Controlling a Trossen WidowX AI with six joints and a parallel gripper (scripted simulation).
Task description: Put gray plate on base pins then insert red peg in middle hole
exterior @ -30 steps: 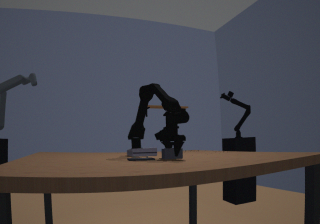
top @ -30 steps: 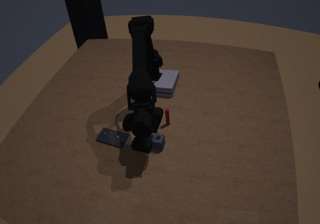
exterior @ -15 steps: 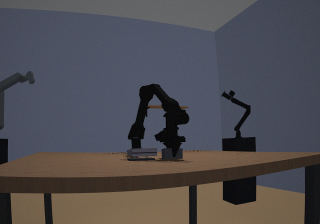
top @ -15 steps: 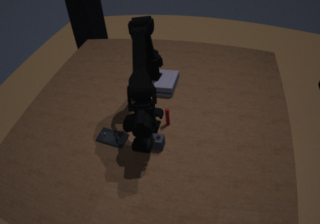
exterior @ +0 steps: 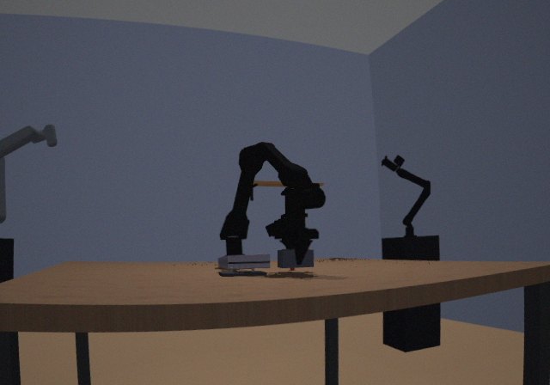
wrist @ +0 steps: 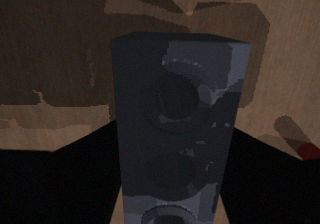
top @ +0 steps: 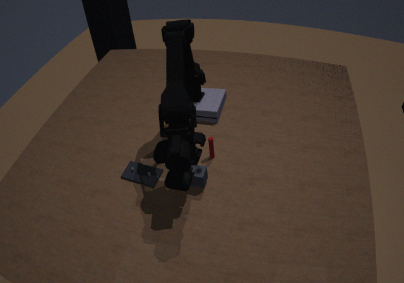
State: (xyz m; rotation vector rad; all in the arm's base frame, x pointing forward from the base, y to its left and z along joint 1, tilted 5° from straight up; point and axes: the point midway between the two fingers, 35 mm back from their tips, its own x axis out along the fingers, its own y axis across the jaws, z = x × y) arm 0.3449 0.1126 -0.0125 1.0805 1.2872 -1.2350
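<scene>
Now: gripper tip 1 cm short of the dark base, 16 cm to the left of it and 2 cm above it. Round my gripper tip: red peg 12 cm behind, 3 cm to the left, 2 cm above; then gray plate 3 cm above.
</scene>
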